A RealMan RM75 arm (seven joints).
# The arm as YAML. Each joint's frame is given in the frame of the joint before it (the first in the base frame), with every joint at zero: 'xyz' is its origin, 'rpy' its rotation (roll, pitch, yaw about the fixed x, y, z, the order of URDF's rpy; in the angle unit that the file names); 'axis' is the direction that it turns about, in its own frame. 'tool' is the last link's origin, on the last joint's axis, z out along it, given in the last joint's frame.
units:
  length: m
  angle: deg
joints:
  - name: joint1
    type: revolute
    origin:
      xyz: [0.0, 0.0, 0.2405]
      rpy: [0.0, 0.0, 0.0]
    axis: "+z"
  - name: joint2
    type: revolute
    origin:
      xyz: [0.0, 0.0, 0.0]
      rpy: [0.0, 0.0, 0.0]
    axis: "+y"
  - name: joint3
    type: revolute
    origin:
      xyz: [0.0, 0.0, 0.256]
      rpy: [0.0, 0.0, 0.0]
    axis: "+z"
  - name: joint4
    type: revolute
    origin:
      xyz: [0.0, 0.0, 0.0]
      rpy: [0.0, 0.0, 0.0]
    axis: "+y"
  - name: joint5
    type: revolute
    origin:
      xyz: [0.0, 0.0, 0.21]
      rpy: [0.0, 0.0, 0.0]
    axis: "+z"
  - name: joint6
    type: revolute
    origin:
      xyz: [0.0, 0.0, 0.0]
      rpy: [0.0, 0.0, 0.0]
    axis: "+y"
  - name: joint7
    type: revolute
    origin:
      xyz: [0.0, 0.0, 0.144]
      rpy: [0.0, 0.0, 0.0]
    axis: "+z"
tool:
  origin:
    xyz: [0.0, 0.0, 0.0]
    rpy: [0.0, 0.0, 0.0]
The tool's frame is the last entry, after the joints.
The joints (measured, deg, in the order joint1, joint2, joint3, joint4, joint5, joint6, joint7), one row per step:
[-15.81, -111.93, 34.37, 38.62, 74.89, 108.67, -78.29]
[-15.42, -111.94, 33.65, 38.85, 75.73, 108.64, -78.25]
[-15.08, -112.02, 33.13, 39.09, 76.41, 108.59, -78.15]
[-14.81, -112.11, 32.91, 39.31, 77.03, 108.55, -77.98]
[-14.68, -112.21, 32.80, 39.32, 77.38, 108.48, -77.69]
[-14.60, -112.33, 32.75, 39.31, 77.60, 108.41, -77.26]
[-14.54, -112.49, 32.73, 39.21, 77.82, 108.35, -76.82]
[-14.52, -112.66, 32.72, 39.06, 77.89, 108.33, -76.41]
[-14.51, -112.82, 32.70, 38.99, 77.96, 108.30, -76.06]
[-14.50, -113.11, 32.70, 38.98, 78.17, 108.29, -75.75]
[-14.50, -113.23, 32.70, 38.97, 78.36, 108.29, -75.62]
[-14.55, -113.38, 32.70, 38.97, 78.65, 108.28, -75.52]
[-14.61, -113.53, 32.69, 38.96, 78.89, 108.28, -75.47]
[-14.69, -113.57, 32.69, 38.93, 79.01, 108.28, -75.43]
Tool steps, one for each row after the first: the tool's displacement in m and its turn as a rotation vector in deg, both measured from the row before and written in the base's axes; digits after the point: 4 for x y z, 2 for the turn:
[-0.0030, -0.0022, 0.0007, 0.11, 0.50, 0.71]
[-0.0023, -0.0019, 0.0001, 0.09, 0.43, 0.56]
[-0.0016, -0.0015, -0.0008, -0.09, 0.49, 0.34]
[-0.0009, -0.0007, -0.0010, 0.03, 0.26, 0.20]
[-0.0005, -0.0004, -0.0011, 0.17, 0.25, 0.06]
[-0.0004, -0.0004, -0.0016, 0.10, 0.16, 0.06]
[-0.0001, -0.0003, -0.0015, 0.15, 0.01, -0.01]
[0.0000, -0.0001, -0.0012, 0.15, 0.04, -0.03]
[0.0003, -0.0003, -0.0023, -0.02, 0.02, -0.05]
[0.0001, -0.0001, -0.0012, -0.09, 0.06, -0.01]
[0.0003, 0.0001, -0.0016, -0.20, 0.08, -0.02]
[0.0004, 0.0001, -0.0014, -0.19, 0.01, -0.03]
[0.0003, 0.0003, -0.0006, -0.09, 0.03, -0.06]

